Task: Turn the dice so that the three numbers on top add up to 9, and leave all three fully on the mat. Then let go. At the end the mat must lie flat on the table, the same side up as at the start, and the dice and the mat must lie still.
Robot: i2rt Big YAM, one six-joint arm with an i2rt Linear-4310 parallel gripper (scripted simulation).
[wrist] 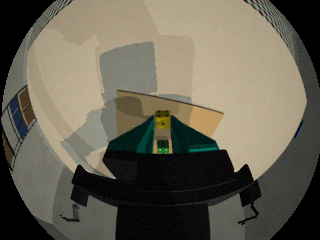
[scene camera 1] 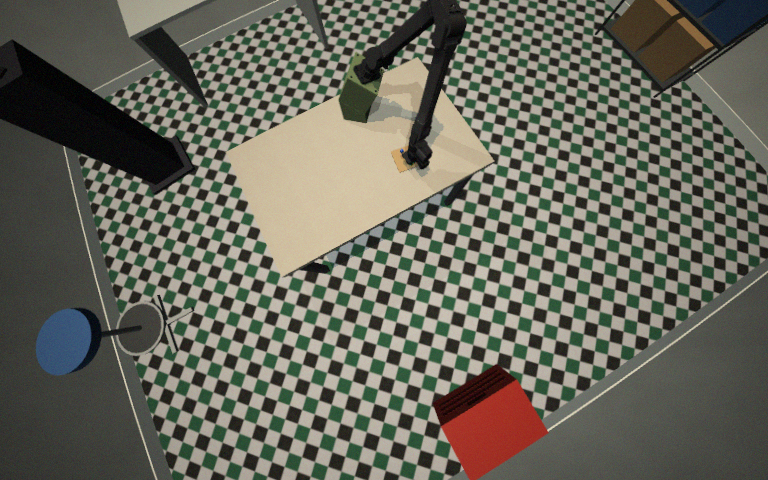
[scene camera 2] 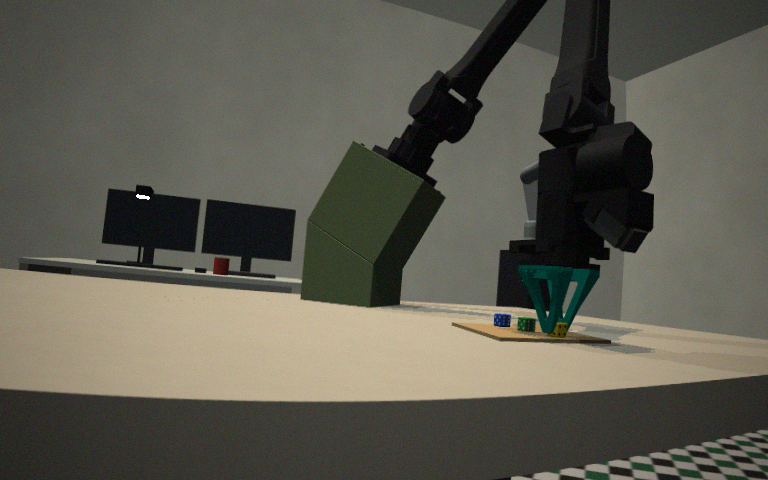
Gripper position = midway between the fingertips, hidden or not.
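In scene camera 2 you'd see my gripper (scene camera 2: 554,333) and a tan mat (scene camera 2: 511,334). The wrist view shows the tan mat (wrist: 132,109) too, and my gripper (wrist: 162,120) as well.
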